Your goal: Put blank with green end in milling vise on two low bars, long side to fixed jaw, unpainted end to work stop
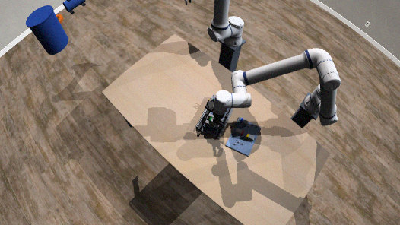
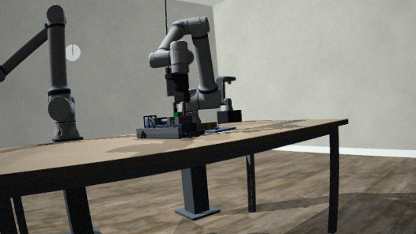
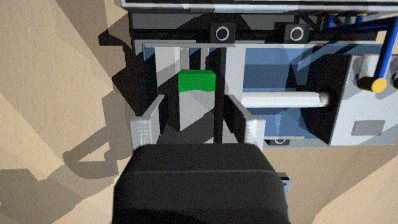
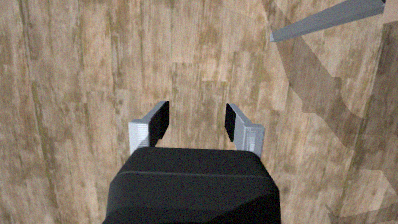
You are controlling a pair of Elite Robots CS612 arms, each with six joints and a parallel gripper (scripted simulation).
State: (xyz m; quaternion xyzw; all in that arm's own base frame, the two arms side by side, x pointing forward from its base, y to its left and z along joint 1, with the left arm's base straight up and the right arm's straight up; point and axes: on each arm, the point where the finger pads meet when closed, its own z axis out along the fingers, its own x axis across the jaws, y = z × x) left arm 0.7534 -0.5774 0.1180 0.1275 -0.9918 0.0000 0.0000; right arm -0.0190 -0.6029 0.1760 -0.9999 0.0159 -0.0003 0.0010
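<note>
My left gripper is now 20 mm above the green-ended blank. From my left hand the other things lie so: dark rod (20 mm behind, 40 mm to the left, 30 mm below); fixed jaw (20 mm ahead, 10 mm to the left, 40 mm below); red-ended blank (100 mm behind, 180 mm to the left, 90 mm below).
</note>
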